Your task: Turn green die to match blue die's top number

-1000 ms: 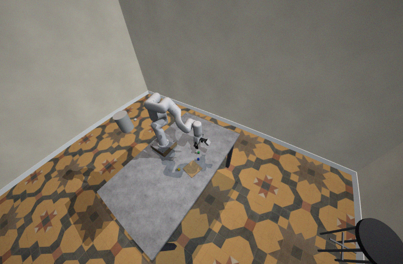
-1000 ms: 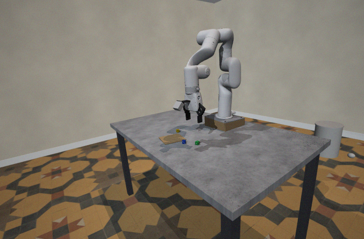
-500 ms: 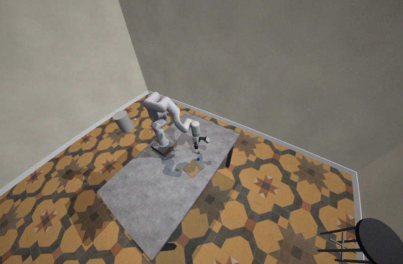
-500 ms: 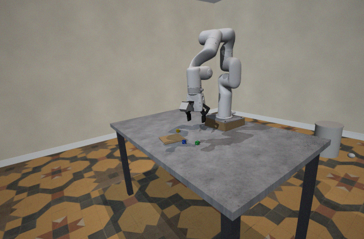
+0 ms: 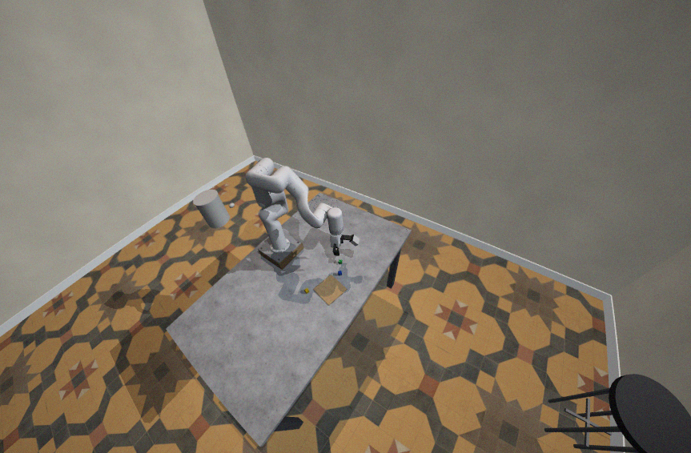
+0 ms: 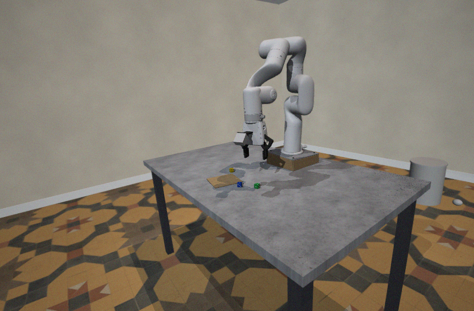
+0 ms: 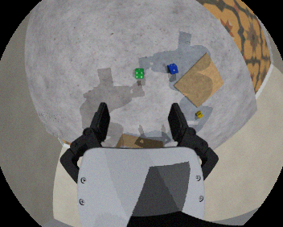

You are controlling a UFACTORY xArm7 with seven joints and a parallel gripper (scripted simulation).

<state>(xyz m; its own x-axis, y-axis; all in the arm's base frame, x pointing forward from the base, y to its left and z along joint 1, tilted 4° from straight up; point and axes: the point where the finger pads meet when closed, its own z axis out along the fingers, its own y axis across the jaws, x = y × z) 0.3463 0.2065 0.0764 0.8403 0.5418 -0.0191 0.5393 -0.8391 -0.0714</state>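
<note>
The green die is 14 cm below my hand. Also, from my hand: yellow die (27 cm to the right, 14 cm below, 1 cm ahead); tan mat (17 cm to the right, 15 cm below, 9 cm ahead); blue die (14 cm below, 6 cm to the right, 6 cm ahead).
</note>
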